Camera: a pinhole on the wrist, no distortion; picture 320 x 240 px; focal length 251.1 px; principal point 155.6 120.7 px. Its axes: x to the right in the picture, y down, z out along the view. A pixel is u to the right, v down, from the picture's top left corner.
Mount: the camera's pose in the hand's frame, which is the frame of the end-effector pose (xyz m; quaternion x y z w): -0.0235 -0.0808 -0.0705 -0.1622 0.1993 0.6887 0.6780
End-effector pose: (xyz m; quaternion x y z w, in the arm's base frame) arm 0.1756 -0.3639 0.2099 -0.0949 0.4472 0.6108 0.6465
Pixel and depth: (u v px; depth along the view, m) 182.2 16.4 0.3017
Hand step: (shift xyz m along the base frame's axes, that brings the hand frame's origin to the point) -0.0230 0.2166 0.0593
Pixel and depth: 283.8 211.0 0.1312
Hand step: -0.0213 -0.0282 0.0714
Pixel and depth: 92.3 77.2 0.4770
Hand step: 0.1275 0.3382 0.1945
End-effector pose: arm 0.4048 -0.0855 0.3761 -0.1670 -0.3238 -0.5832 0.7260
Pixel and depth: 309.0 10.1 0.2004
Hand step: 0.1164 0.0045 0.0919
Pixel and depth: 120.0 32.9 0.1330
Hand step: -0.0409 0.0019 0.0535
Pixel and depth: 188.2 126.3 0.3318
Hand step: 0.0593 0.1660 0.1497
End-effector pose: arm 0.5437 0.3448 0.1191 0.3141 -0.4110 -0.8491 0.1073
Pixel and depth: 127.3 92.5 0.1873
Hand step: -0.0678 0.0650 0.0391
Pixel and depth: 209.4 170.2 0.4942
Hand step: -0.1346 0.0774 0.3851
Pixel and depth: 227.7 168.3 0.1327
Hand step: 0.0156 0.0249 0.0457
